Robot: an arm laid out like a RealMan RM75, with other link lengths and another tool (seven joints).
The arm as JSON. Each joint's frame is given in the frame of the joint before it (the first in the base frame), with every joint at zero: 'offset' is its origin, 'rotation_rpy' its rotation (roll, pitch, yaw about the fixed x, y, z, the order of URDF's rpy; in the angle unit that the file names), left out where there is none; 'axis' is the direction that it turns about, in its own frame. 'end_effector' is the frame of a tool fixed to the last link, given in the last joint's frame.
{
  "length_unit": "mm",
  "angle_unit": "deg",
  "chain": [
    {
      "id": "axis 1",
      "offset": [
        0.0,
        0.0,
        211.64
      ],
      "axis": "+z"
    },
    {
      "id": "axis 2",
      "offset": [
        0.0,
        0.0,
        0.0
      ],
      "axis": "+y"
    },
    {
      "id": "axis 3",
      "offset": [
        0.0,
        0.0,
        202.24
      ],
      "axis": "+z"
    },
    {
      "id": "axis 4",
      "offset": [
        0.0,
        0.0,
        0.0
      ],
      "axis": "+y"
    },
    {
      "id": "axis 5",
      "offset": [
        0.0,
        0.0,
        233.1
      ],
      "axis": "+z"
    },
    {
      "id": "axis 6",
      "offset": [
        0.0,
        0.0,
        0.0
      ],
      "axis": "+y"
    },
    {
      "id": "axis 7",
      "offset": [
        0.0,
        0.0,
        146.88
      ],
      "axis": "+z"
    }
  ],
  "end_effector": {
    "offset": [
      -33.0,
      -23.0,
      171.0
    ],
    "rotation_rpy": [
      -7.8,
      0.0,
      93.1
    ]
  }
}
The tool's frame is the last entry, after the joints.
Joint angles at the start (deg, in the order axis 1, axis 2, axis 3, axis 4, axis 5, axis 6, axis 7):
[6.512, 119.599, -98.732, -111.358, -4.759, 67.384, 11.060]
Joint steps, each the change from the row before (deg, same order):
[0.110, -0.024, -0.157, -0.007, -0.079, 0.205, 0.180]
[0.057, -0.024, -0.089, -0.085, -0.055, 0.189, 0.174]
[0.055, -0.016, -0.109, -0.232, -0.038, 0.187, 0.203]
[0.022, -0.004, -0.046, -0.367, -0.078, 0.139, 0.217]
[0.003, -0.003, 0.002, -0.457, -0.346, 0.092, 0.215]
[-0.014, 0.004, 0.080, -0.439, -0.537, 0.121, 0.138]
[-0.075, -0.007, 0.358, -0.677, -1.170, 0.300, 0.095]
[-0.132, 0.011, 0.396, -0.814, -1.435, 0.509, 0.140]
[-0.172, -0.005, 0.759, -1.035, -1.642, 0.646, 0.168]
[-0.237, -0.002, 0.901, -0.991, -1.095, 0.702, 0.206]
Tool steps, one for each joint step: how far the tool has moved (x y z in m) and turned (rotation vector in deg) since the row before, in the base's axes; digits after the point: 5 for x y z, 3 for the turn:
[-0.00039, -0.00031, -0.00081, -0.079, -0.005, -0.064]
[-0.00035, -0.00033, -0.00014, 0.008, 0.037, -0.065]
[-0.00152, -0.00018, 0.00015, 0.066, 0.111, 0.060]
[-0.00216, 0.00006, 0.00128, 0.229, 0.144, 0.148]
[-0.00225, 0.00043, 0.00326, 0.465, -0.053, 0.210]
[-0.00131, 0.00041, 0.00455, 0.572, -0.268, 0.129]
[0.00032, 0.00033, 0.01019, 1.165, -0.799, -0.060]
[0.00122, -0.00049, 0.01196, 1.358, -0.962, -0.260]
[0.00230, -0.00108, 0.01632, 1.873, -1.056, -0.468]
[0.00324, -0.00216, 0.01447, 1.708, -0.553, -0.669]

